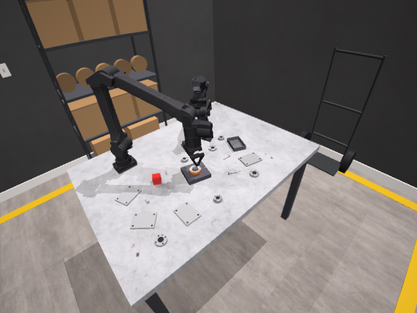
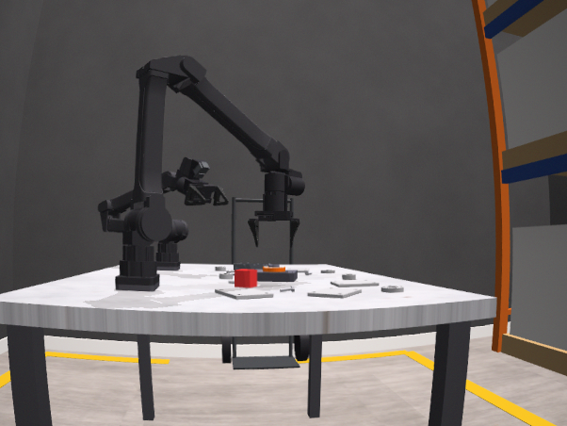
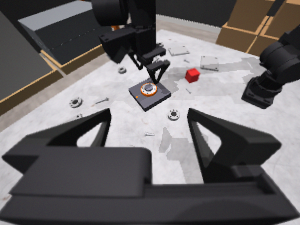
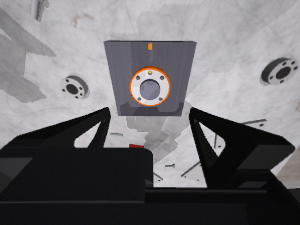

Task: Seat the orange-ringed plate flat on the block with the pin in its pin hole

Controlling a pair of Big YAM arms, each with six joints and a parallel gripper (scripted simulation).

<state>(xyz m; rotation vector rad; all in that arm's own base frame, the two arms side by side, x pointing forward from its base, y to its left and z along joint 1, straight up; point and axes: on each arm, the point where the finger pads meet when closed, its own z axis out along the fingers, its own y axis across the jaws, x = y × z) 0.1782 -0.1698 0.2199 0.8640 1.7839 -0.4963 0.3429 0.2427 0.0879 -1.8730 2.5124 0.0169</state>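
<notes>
My right gripper is now 7 cm above the orange-ringed plate. From my right hand the other things lie so: red cube: 9 cm behind, 18 cm to the right, 8 cm below; then dark tray: 3 cm behind, 36 cm to the left, 9 cm below; then dark grey block: 1 cm ahead, 3 cm to the left, 8 cm below.
</notes>
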